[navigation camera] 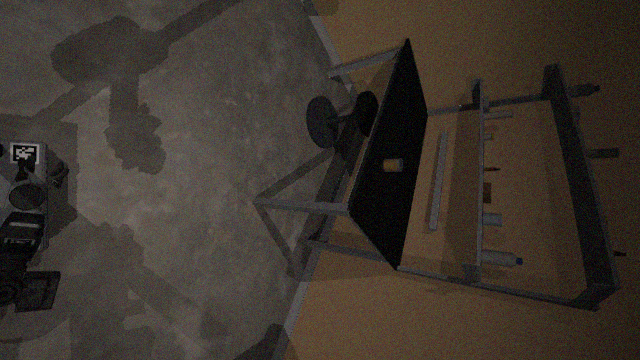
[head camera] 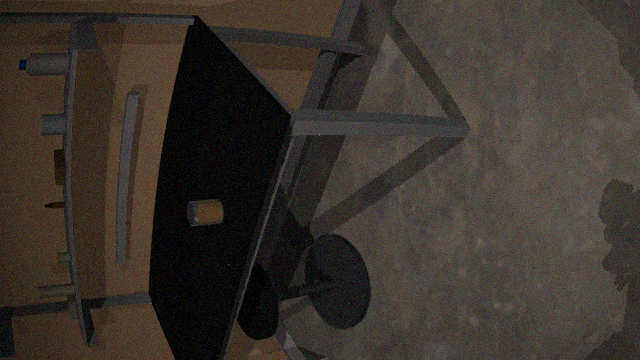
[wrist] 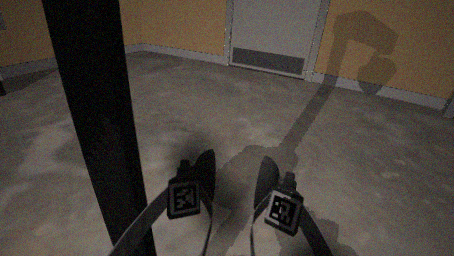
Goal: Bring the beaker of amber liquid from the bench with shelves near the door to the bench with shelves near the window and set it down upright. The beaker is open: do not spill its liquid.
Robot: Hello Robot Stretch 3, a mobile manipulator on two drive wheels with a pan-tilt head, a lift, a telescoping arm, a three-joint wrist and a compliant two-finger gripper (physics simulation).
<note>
The pictures show: the gripper and a beaker of amber liquid.
The gripper also shows in the wrist view.
</note>
